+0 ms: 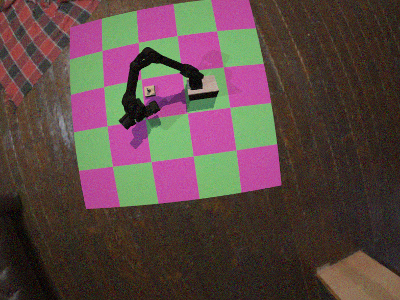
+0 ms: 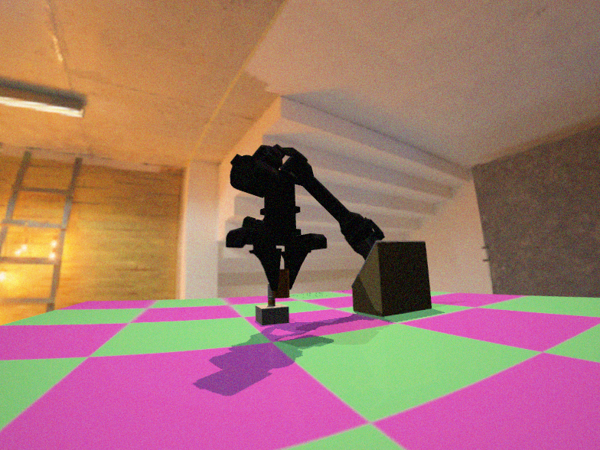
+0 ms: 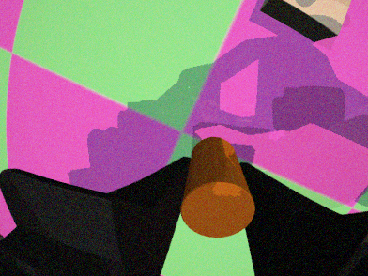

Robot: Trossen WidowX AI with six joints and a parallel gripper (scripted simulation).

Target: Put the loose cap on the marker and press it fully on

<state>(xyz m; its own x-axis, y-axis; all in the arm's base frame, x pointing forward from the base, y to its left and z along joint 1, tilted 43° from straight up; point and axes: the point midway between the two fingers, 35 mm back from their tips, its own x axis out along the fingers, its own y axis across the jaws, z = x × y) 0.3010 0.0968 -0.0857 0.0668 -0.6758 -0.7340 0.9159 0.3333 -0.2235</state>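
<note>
Right now my gripper tip is 15 cm to the left of the holder block, 6 cm above it and 2 cm past it. Also, from my gripper tip: orange cap (1 cm above).
</note>
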